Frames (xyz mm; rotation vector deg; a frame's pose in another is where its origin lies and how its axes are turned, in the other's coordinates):
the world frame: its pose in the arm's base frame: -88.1 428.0 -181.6 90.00 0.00 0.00
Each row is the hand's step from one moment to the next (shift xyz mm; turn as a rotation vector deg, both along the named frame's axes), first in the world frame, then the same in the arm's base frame.
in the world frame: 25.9 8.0 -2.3 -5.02 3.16 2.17
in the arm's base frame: 25.9 2.3 8.0 -5.02 -2.17 3.16
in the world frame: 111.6 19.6 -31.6 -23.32 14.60 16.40
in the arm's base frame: 111.6 31.6 19.6 -23.32 -16.40 14.60
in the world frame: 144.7 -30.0 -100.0 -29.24 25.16 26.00
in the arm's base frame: 144.7 100.0 -30.0 -29.24 -26.00 25.16
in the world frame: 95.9 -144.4 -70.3 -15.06 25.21 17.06
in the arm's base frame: 95.9 70.3 -144.4 -15.06 -17.06 25.21
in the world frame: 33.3 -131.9 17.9 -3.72 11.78 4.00
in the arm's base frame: 33.3 -17.9 -131.9 -3.72 -4.00 11.78
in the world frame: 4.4 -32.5 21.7 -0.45 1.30 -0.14
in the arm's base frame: 4.4 -21.7 -32.5 -0.45 0.14 1.30
